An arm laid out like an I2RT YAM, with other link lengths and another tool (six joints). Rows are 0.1 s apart.
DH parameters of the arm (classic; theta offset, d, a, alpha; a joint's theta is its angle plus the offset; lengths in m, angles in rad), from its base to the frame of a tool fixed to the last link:
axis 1: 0 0.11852 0.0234 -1.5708
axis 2: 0 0 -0.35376 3.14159
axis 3: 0.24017 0 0.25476 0
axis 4: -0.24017 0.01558 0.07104 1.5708
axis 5: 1.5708 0.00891 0 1.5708
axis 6: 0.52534 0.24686 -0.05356 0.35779
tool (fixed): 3.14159 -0.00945 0 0
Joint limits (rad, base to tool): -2.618..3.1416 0..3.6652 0..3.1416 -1.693..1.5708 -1.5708..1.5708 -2.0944..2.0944
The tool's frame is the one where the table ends.
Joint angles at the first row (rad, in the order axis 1, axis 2, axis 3, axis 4, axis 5, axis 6):
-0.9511 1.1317 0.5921 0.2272 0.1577 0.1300
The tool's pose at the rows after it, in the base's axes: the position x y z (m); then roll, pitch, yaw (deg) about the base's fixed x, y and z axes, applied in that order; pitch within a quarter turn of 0, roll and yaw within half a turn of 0:
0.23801 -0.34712 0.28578 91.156 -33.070 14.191
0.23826 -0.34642 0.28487 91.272 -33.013 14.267
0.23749 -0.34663 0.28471 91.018 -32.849 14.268
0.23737 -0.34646 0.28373 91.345 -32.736 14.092
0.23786 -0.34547 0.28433 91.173 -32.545 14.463
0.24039 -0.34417 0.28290 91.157 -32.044 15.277
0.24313 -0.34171 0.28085 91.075 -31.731 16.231
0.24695 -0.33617 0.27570 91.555 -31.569 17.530
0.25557 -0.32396 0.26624 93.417 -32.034 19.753
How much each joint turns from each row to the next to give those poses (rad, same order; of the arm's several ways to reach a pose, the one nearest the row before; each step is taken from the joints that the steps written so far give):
-0.0018 0.0017 0.0000 -0.0039 -0.0086 0.0047
0.0002 -0.0005 -0.0016 -0.0008 -0.0020 -0.0010
0.0001 -0.0008 -0.0039 0.0060 0.0036 -0.0031
0.0000 0.0000 0.0024 -0.0076 0.0000 -0.0001
0.0000 -0.0025 0.0000 -0.0005 -0.0033 -0.0054
-0.0008 0.0034 -0.0011 0.0035 -0.0115 -0.0127
0.0008 0.0015 -0.0071 0.0091 -0.0126 -0.0101
-0.0006 -0.0009 -0.0122 0.0048 -0.0261 -0.0093
0.0003 -0.0013 -0.0117 -0.0135 -0.0577 -0.0036

